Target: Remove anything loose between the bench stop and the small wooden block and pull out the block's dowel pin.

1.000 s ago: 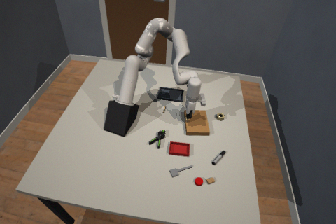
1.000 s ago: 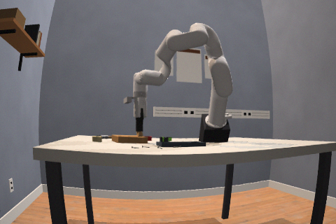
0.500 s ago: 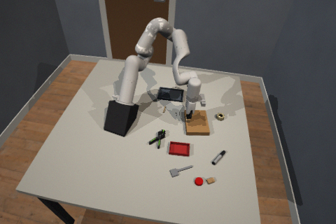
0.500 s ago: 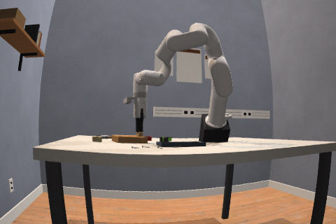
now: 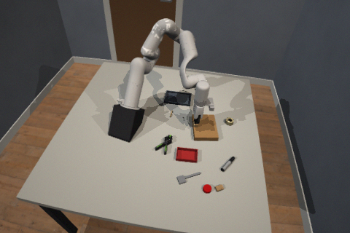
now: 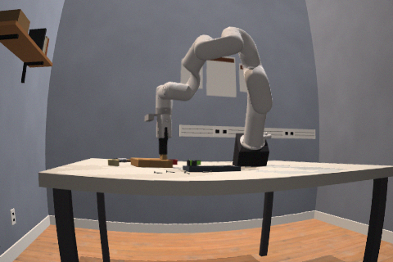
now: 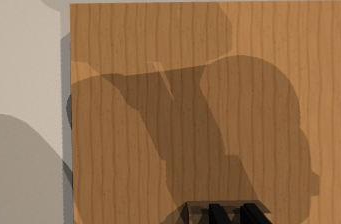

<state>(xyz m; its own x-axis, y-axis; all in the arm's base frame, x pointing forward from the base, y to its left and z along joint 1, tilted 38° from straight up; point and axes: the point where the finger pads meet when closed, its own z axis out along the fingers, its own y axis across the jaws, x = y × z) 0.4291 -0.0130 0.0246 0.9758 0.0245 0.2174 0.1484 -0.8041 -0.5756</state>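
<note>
Right now my hand is 2 cm above the dowel pin. Also, from my hand: red tray (4 cm behind, 23 cm to the right, 7 cm below); then small wooden block (3 cm below); then loose dowel (17 cm behind, 10 cm to the left, 7 cm below).
</note>
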